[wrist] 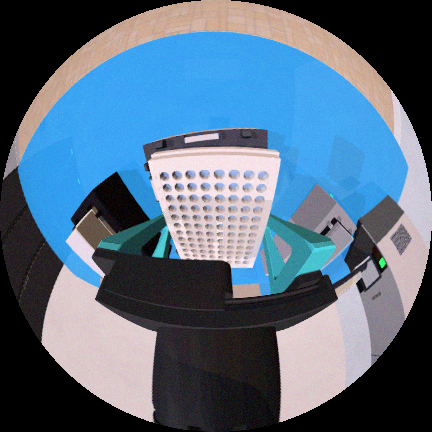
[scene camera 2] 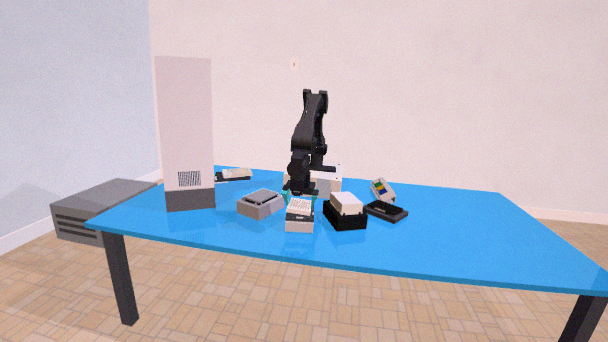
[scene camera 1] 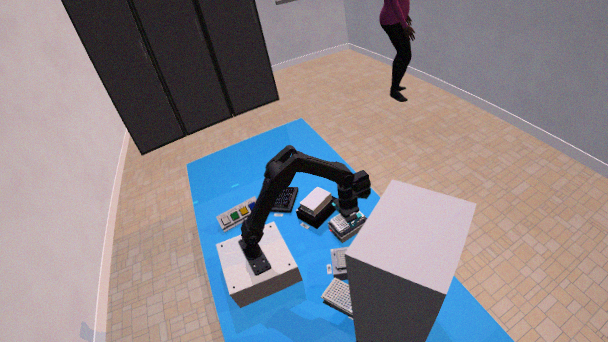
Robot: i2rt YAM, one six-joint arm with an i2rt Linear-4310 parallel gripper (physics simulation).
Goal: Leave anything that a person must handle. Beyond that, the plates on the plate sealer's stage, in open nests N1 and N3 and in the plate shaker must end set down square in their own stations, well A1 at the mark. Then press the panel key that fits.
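Note:
A white many-well plate (scene camera 1: 341, 223) (scene camera 2: 300, 205) (wrist: 212, 164) is between the teal fingers of my gripper (scene camera 1: 348, 215) (scene camera 2: 300, 198) (wrist: 215, 216), which is shut on its sides. It sits low over a pale station with a dark frame (scene camera 2: 300, 218) (wrist: 230, 136); whether it touches cannot be told. A thick white plate (scene camera 1: 316, 199) (scene camera 2: 346, 202) is on a black station (scene camera 2: 345, 221) (wrist: 117, 200). A black plate (scene camera 1: 285, 199) (scene camera 2: 385, 209) lies beyond. A grey station (scene camera 2: 260, 206) (wrist: 311, 212) bears a grey plate. Another white plate (scene camera 1: 340, 295) (scene camera 2: 237, 173) is beside the tall machine. Well A1 is unreadable.
The key panel (scene camera 1: 235, 215) (scene camera 2: 381, 186) has white, green, yellow and blue keys. The tall machine (scene camera 1: 410, 230) (scene camera 2: 186, 120) shows a green light in the wrist view and hides part of the table in scene view 1. A person (scene camera 1: 398, 52) stands away from the table.

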